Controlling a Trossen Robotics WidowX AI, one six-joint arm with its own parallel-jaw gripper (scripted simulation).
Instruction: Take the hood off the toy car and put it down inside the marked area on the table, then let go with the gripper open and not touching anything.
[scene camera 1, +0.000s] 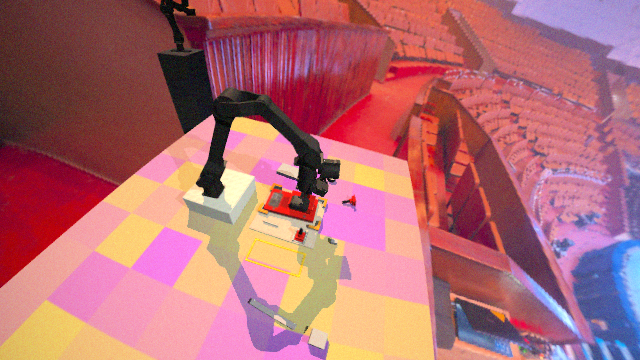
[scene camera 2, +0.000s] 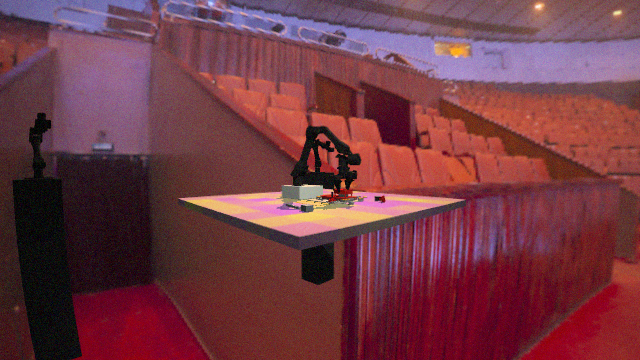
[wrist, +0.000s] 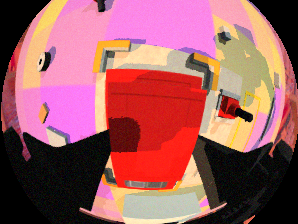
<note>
My gripper (scene camera 1: 302, 202) carries a red hood (wrist: 153, 127). Further things: a toy car (scene camera 1: 277, 203).
The toy car shows as well in the wrist view (wrist: 137, 75). My gripper also shows in the wrist view (wrist: 153, 136).
</note>
